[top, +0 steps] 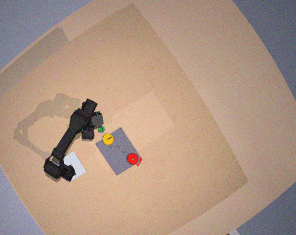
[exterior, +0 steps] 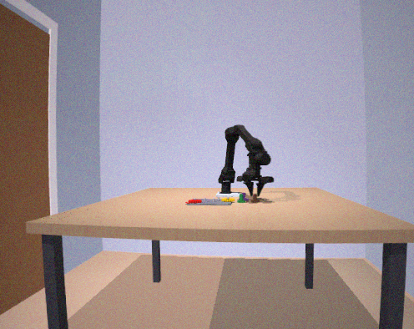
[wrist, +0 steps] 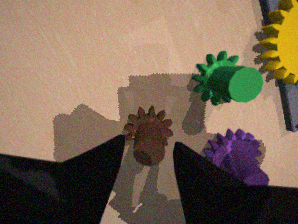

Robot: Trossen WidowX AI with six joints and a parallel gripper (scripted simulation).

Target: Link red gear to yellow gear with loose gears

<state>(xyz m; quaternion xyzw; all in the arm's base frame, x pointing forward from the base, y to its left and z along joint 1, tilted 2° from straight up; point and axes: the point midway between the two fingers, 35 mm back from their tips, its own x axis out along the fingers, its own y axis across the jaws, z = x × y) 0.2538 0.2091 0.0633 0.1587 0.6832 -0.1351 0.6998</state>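
The red gear is 12 cm ahead of my gripper tip, 28 cm to the right of it and 1 cm below it. From my gripper tip the other things lie so: brown gear: 1 cm below; then green gear: 3 cm ahead, 6 cm to the right, 1 cm below; then purple gear: 5 cm behind, 7 cm to the right, 1 cm below.
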